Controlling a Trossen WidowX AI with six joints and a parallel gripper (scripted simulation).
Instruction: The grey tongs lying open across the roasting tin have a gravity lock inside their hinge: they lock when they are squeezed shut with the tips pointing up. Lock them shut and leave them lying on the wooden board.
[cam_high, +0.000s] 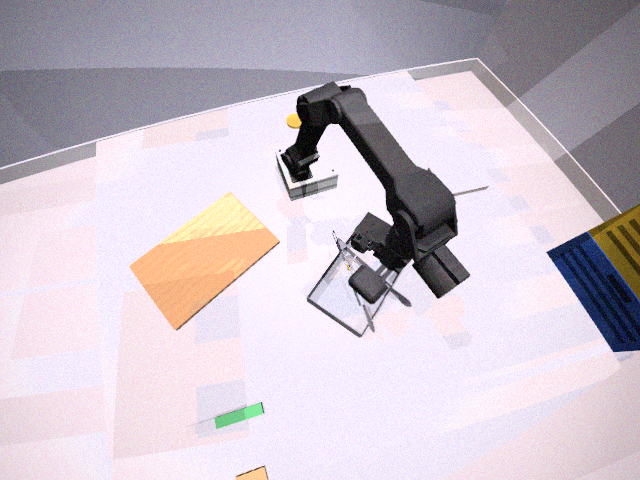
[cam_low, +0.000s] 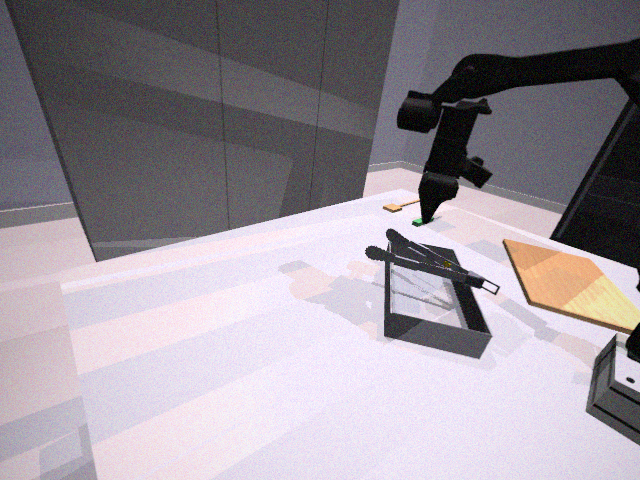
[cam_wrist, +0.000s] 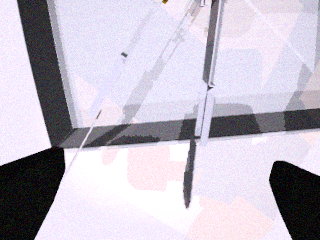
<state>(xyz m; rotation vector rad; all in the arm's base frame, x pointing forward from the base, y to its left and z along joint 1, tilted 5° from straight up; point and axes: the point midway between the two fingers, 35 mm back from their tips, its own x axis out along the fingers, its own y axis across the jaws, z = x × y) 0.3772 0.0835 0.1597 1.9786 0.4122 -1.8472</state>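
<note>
Right now my gripper tip is 5 cm past the roasting tin, 1 cm to the right of it and 15 cm above it. From my gripper tip the other things lie so: wooden board: 24 cm behind, 40 cm to the right, 17 cm below; then beige tile: 27 cm behind, 45 cm to the left, 16 cm below.
</note>
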